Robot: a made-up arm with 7 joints.
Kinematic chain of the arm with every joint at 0, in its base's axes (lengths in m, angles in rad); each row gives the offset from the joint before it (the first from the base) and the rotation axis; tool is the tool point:
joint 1: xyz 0 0.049 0 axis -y
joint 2: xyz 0 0.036 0 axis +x
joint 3: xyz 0 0 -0.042 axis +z
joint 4: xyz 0 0 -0.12 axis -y
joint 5: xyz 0 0 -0.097 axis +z
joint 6: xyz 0 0 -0.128 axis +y
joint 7: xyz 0 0 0 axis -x
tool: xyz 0 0 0
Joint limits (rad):
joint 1: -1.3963..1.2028
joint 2: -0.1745..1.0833
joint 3: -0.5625..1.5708
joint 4: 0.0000..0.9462
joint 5: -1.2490..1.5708
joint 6: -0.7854..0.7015
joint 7: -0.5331..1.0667
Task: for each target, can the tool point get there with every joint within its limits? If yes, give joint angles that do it. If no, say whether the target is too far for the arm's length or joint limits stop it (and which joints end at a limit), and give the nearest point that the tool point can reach.
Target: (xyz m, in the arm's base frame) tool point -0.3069 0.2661 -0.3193
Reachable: no: too far | nearest point -0.2482 0.2315 -0.2583 | short by 0.091 m
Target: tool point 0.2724 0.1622 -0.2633
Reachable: yes | joints 0.7865 0.1507 1.2716 0.0908 -0.1222 0.0013 0.7803
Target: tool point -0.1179 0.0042 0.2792
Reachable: no: joint limits stop it (at a limit: joint 1, joint 2, joint 4) | nearest point -0.3753 0.0178 -0.0662 | short by 0.431 m
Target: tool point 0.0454 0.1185 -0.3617
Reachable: yes | joints -0.2639 0.1578 -0.1431 0.6694 -0.6867 0.5259 0.8902
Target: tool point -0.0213 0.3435 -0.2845
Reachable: yes | joints -0.2363 0.7296 0.1095 0.2067 1.3567 0.2218 0.5776
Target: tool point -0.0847 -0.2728 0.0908
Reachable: no: joint limits stop it (at a limit: joint 1, joint 2, joint 3, joint 4) | nearest point -0.2413 -0.0618 -0.1993 | short by 0.391 m
